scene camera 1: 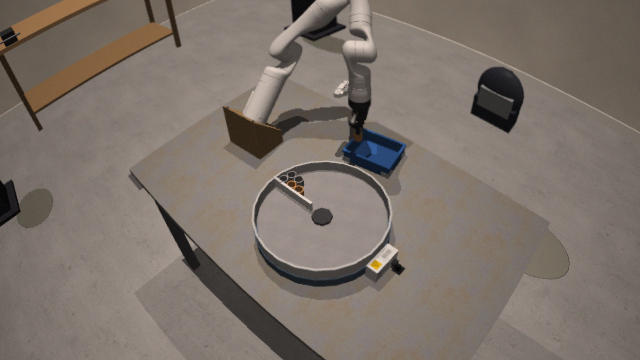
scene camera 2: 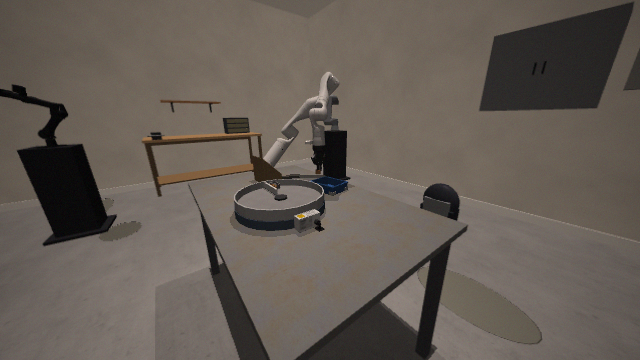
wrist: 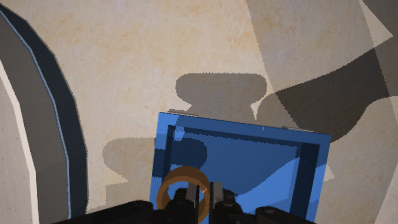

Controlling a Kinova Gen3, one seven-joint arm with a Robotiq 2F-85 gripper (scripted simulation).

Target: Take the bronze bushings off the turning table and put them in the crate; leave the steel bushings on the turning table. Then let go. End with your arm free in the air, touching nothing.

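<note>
The scene shows the gripper (wrist: 204,196) together with a blue crate (scene camera 1: 382,149), (wrist: 279,170). A round turning table (scene camera 1: 349,218), (scene camera 2: 289,196) is part of it too.
</note>
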